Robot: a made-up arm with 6 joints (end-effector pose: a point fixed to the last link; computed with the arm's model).
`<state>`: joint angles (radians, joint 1 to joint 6).
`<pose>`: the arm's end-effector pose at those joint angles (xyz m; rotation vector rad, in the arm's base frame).
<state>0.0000 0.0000 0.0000 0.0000 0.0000 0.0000</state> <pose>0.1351 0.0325 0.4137 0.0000 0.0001 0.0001</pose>
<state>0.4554 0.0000 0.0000 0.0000 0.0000 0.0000</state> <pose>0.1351 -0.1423 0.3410 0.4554 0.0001 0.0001</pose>
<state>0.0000 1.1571 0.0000 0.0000 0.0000 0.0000</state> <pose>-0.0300 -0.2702 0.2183 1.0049 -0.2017 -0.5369</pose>
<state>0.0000 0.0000 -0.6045 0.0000 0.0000 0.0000</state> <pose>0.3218 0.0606 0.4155 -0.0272 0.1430 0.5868</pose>
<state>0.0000 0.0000 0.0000 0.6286 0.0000 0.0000</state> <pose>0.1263 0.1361 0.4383 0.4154 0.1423 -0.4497</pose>
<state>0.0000 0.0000 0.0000 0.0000 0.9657 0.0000</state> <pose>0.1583 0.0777 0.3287 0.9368 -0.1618 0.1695</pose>
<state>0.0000 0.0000 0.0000 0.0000 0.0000 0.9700</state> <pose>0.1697 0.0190 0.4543 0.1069 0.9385 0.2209</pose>
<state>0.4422 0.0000 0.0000 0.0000 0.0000 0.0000</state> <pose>0.1351 -0.1378 0.3442 0.4422 0.0001 0.0001</pose>
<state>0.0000 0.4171 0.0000 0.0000 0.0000 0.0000</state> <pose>0.0914 -0.1081 0.3847 0.3622 -0.0726 -0.1935</pose>
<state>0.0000 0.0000 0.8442 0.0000 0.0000 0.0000</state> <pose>-0.0818 0.1688 0.3704 0.0379 -0.1996 -0.8193</pose>
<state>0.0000 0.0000 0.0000 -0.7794 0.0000 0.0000</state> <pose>0.2068 -0.0725 0.4467 -0.5152 -0.1763 0.5577</pose>
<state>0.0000 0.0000 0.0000 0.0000 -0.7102 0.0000</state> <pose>0.1270 0.0580 0.4828 -0.6890 0.1191 -0.1246</pose>
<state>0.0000 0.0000 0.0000 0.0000 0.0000 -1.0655</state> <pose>0.1546 0.0433 0.3581 -0.1175 -1.0308 -0.2425</pose>
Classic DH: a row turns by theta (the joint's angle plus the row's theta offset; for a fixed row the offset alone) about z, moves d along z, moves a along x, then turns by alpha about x. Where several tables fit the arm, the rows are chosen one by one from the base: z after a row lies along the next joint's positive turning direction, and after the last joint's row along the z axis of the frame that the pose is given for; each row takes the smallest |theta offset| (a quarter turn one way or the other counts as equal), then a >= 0, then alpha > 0; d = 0 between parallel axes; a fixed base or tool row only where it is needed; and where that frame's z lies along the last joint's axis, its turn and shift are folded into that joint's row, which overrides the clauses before.
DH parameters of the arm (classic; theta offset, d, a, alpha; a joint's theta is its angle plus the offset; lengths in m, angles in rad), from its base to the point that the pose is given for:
base (fixed): 1.5708 0.0003 0.1019 1.5708
joint 1: -0.3593 0.1029 -0.0626 0.5187
joint 2: 0.1419 0.0996 0.2164 1.0114
joint 3: -0.6227 -0.4605 -0.2992 -0.8357
joint 4: 0.8954 -0.009 0.0098 -1.0728
joint 5: 1.4151 -0.1361 -0.0016 1.5861
joint 6: -1.3859 -0.1066 0.0575 -1.3411
tool (fixed): -3.0281 0.0135 0 0

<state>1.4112 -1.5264 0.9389 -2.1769 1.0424 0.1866</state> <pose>-0.0144 -0.1623 0.4062 -0.7478 0.1042 1.3020</pose>
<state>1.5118 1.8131 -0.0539 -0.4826 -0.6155 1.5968</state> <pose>-0.1436 0.0894 -0.5080 2.4465 0.7908 1.1511</pose>
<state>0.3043 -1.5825 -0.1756 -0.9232 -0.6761 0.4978</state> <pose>0.1319 0.5106 0.2149 -2.3506 -0.0976 1.2062</pose>
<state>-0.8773 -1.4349 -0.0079 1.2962 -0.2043 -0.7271</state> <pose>-0.0329 0.3670 -0.3419 -1.7617 -0.6493 -0.0982</pose>
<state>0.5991 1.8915 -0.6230 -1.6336 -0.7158 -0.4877</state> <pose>0.0339 -0.3952 -0.5015 -0.3267 -1.3358 -0.9215</pose>
